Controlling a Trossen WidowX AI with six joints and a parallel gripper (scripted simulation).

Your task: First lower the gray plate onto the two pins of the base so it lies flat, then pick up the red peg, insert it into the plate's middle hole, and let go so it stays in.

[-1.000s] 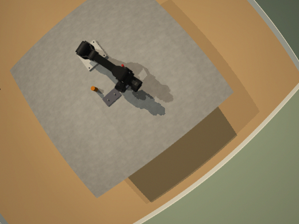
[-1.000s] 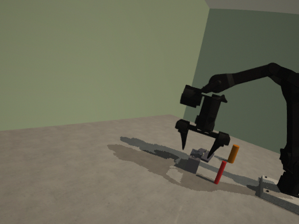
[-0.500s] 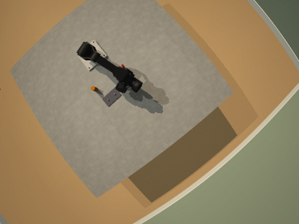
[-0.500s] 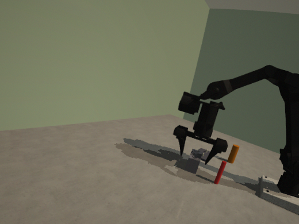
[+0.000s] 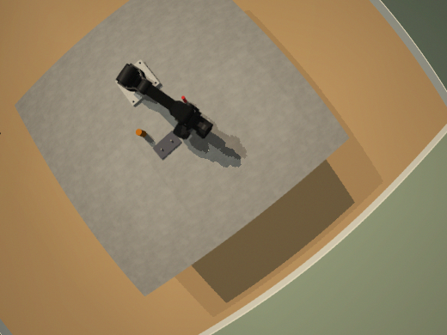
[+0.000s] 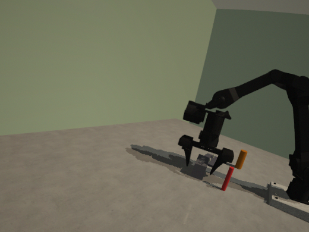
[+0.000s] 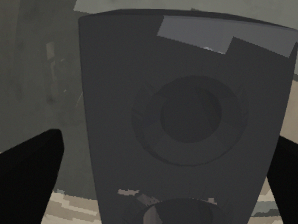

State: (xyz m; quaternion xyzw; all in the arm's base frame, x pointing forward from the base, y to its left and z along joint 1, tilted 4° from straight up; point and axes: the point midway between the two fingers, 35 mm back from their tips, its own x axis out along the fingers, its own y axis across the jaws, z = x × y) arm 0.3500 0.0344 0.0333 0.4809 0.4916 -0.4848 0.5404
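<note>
Now: gripper tip 100 mm past the red peg, 50 mm to the right of it and 30 mm below it. Round my gripper tip: orange cylinder (190 mm to the right, 150 mm behind, 30 mm above).
</note>
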